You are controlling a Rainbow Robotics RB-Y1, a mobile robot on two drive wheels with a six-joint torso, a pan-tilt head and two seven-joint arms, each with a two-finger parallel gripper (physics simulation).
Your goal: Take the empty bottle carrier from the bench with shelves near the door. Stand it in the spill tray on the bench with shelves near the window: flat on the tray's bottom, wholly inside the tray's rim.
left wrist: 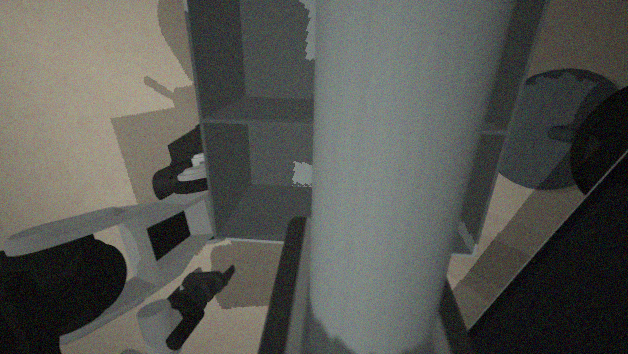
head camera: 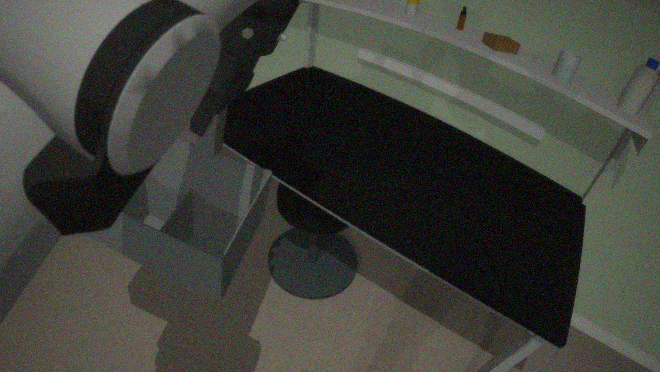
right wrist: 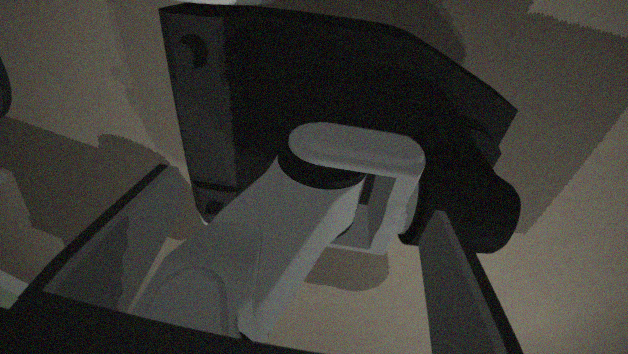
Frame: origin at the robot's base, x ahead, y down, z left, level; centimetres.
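Where they show: left gripper, between the fingertips: (head camera: 202,126); right gripper, between the fingertips: (left wrist: 216,268) (right wrist: 303,205).
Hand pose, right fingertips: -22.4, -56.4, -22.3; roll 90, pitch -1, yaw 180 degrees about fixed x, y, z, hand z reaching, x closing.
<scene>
After its pixels a point has its place, as x, y, z.
The bottle carrier (head camera: 172,252) @(15.2, -109.6, 19.1) (left wrist: 280,145) @(17.9, -101.6, 16.7) is a grey open box with dividers and a thick round handle bar. The compartments that show hold no bottles. My left gripper (head camera: 192,134) @(26.4, -123.5, 15.4) (left wrist: 355,238) @(26.4, -123.5, 15.4) is shut on the handle, and the carrier hangs over the floor, by the near left part of a black bench top (head camera: 400,180) @(75.4, -76.3, -29.1). The arm hides part of the carrier in the head view. My right gripper (right wrist: 303,205) @(-22.4, -56.4, -22.3) is open, with parts of the robot's own body behind its fingers. The spill tray does not show in these views. I cannot tell which bench this is.
A shelf (head camera: 530,67) @(82.2, -122.0, -65.0) above the bench holds an amber bottle (head camera: 461,21) @(109.5, -125.5, -48.5), a brown object (head camera: 501,43) @(91.7, -125.0, -57.3), a pale cylinder (head camera: 566,67) @(76.7, -126.8, -74.3) and a blue-capped bottle (head camera: 637,90) @(64.1, -129.8, -94.2). A stool's round base (head camera: 312,270) @(88.9, -3.1, -4.5) (left wrist: 540,150) @(91.7, -3.1, -10.7) is on the floor beside the carrier, partly under the bench.
</scene>
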